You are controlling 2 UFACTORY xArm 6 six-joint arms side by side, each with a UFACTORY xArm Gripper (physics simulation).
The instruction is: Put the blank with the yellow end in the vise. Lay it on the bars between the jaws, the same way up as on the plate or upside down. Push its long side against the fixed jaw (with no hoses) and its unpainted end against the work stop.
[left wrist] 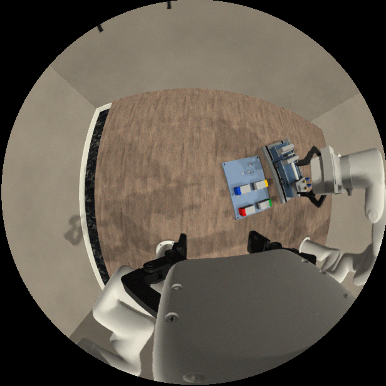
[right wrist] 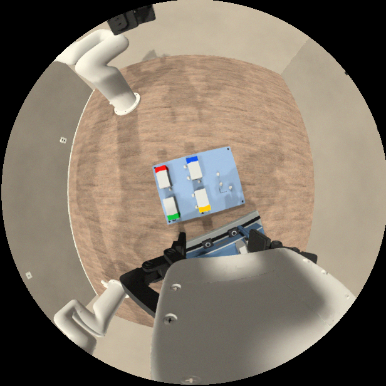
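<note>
The blank with the yellow end (left wrist: 260, 185) (right wrist: 202, 198) lies on the blue plate (left wrist: 229, 175) (right wrist: 230, 160), its yellow end towards the vise. The vise (left wrist: 281, 172) (right wrist: 220, 243) stands beside the plate; in the right wrist view the right hand hides much of it. The work stop cannot be told clearly. My left gripper (left wrist: 218, 243) is open and empty, far from the plate and the vise. My right gripper (right wrist: 218, 241) is open and empty, above the vise, with its fingers spread wide.
A blank with a blue end (left wrist: 243, 189) (right wrist: 194, 168), one with a red end (left wrist: 246, 210) (right wrist: 162, 177) and one with a green end (left wrist: 264, 205) (right wrist: 171, 208) lie on the same plate. Small pins stand at the plate's other side.
</note>
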